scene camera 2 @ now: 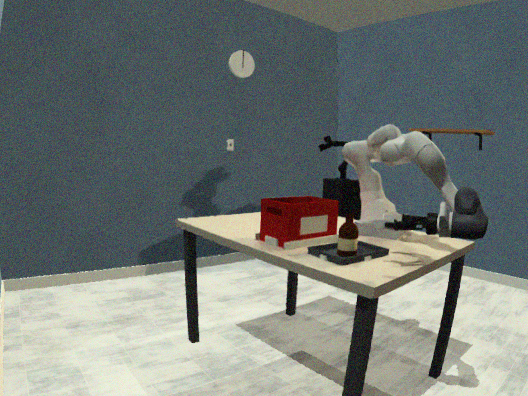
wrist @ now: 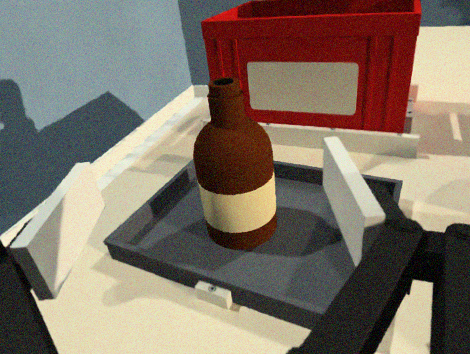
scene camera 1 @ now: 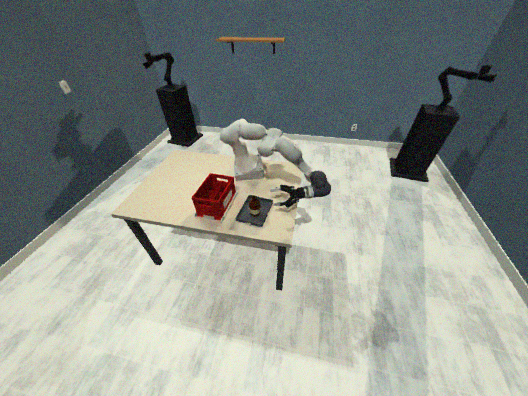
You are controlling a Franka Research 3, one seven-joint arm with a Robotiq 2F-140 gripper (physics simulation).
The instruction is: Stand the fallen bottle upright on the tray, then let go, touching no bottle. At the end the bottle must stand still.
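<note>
A brown bottle point(scene camera 1: 254, 206) point(scene camera 2: 348, 237) point(wrist: 235, 165) with a cream label stands upright on the dark grey tray point(scene camera 1: 246, 219) point(scene camera 2: 324, 255) point(wrist: 150, 272). My gripper point(scene camera 1: 276, 197) point(scene camera 2: 387, 225) point(wrist: 207, 173) is wide open and empty. It is beside the tray, on the arm's side, a little above the table, with its fingers pointing toward the bottle. In the wrist view the bottle stands beyond the two pale finger pads, apart from them. No part of the gripper touches the bottle.
A red crate point(scene camera 1: 213, 196) point(scene camera 2: 299, 220) point(wrist: 310, 75) stands on the table point(scene camera 1: 165, 185) point(scene camera 2: 225, 225) on the far side of the tray from my gripper. Two black pedestals point(scene camera 1: 177, 112) point(scene camera 1: 425, 137) with small black arms stand on the floor behind the table.
</note>
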